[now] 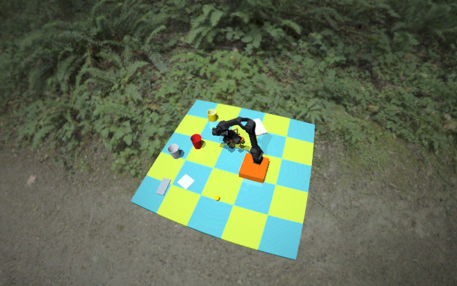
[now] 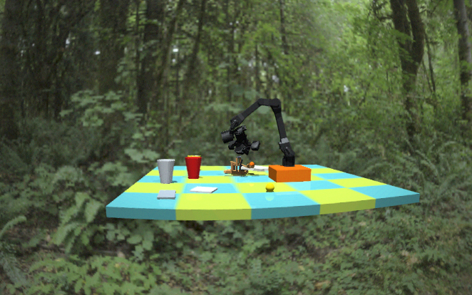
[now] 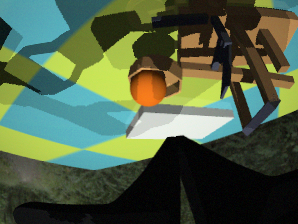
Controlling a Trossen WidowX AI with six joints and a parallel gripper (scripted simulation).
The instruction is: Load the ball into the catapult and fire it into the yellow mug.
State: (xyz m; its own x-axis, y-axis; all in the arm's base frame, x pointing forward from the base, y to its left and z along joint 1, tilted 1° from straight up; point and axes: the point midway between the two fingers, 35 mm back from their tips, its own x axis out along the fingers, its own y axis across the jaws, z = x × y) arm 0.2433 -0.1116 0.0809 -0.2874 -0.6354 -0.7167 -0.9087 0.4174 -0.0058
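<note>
Right now the orange ball is 6 cm below my gripper tip, 4 cm to the right of it and 3 cm behind it. From my gripper tip the other things lie so: wooden catapult (7 cm below, 5 cm to the right, 4 cm ahead); yellow mug (36 cm ahead, 21 cm to the right, 10 cm below); red mug (31 cm ahead, 15 cm to the left, 9 cm below).
</note>
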